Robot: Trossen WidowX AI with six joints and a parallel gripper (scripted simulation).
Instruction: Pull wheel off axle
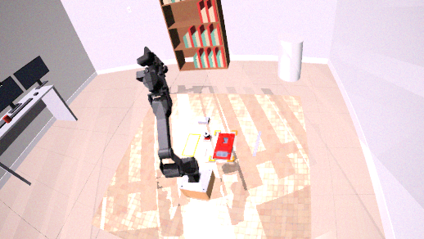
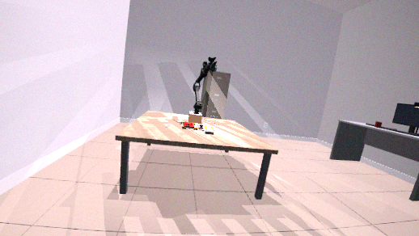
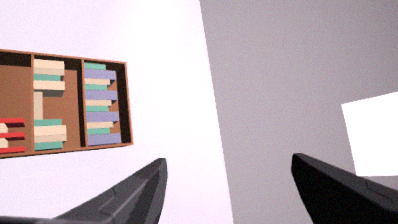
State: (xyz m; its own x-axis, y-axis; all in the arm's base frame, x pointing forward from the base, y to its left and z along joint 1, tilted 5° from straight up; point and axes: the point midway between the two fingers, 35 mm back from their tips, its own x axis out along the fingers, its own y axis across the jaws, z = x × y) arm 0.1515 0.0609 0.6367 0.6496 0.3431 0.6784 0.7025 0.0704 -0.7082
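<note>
The wheel lies 140 mm ahead of my gripper tip, 100 mm to the right of it and 710 mm below it. Also, from my gripper tip: thin pale rod 90 mm ahead, 430 mm to the right, 750 mm below; then white block 300 mm ahead, 50 mm to the right, 740 mm below.
</note>
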